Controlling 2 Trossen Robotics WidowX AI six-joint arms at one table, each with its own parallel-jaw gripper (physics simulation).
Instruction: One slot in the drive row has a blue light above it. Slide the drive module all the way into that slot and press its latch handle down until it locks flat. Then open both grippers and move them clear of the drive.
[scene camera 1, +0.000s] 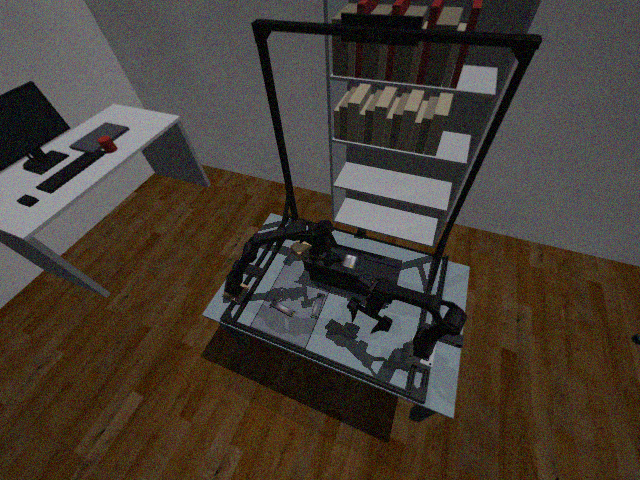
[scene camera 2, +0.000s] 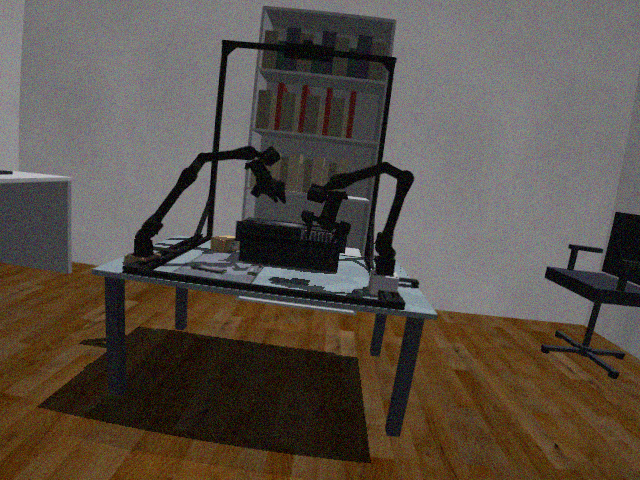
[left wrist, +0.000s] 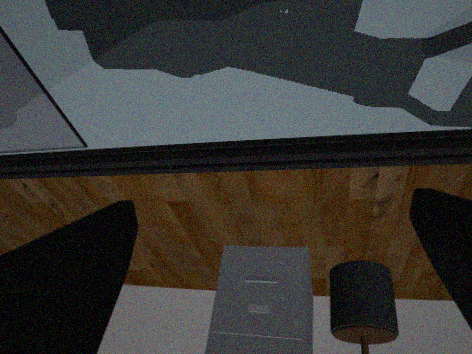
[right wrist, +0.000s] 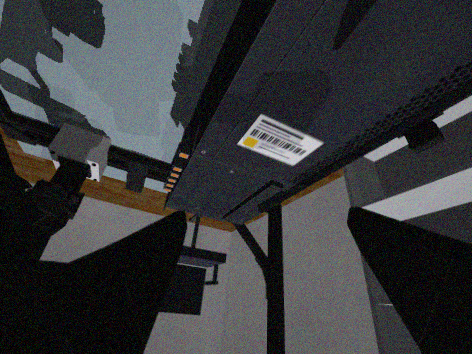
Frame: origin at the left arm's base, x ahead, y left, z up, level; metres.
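Seen in the pictures: left gripper, fingertip midpoint: (scene camera 1: 361, 327) (scene camera 2: 318, 242) (left wrist: 273, 208); right gripper, fingertip midpoint: (scene camera 1: 339, 254) (scene camera 2: 281, 202) (right wrist: 266, 217); left arm's base at its link origin: (scene camera 1: 422, 351) (scene camera 2: 384, 273) (right wrist: 75, 166); right arm's base at its link origin: (scene camera 1: 235, 290) (scene camera 2: 143, 254).
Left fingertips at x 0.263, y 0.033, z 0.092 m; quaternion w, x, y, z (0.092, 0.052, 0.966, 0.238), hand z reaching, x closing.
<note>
Offsets run from my left fingertips to a thing's top centre. "spot": to the spot under its first point. Level surfaces: height alone.
The dark drive chassis {dx +0.133, dy -0.295, dz +0.011 m} (scene camera 1: 336, 280) (scene camera 2: 284, 254) (right wrist: 280, 100) stands at the back of the table; its label and orange marks show in the right wrist view. Its slots, blue light and any latch handle are too dark to tell. Two slim greyish pieces, one {dx +0.412, dy +0.000, dz -0.153 m} (scene camera 1: 282, 308) (scene camera 2: 206, 267) and another {dx +0.245, dy -0.087, dz -0.153 m} (scene camera 1: 317, 304) (scene camera 2: 254, 269), lie in front of it; I cannot tell whether either is the drive module. My left gripper (scene camera 1: 363, 325) (scene camera 2: 324, 233) (left wrist: 273, 208) is open and empty, in front of the chassis's right part. My right gripper (scene camera 2: 271, 197) (right wrist: 266, 217) is open and empty above the chassis.
A grey mat {dz -0.163 m} (scene camera 1: 289, 331) lies at the left front of the table. A tan block {dx +0.465, dy -0.373, dz -0.103 m} (scene camera 1: 300, 248) (scene camera 2: 223, 243) stands left of the chassis. A black overhead frame {spot: dx +0.610, dy -0.562, dz +0.524 m} (scene camera 1: 276, 118) (scene camera 2: 217, 124) rises around the table. The table's front rail {spot: dx +0.045, dy +0.133, dz -0.145 m} (left wrist: 250, 156) crosses the left wrist view.
</note>
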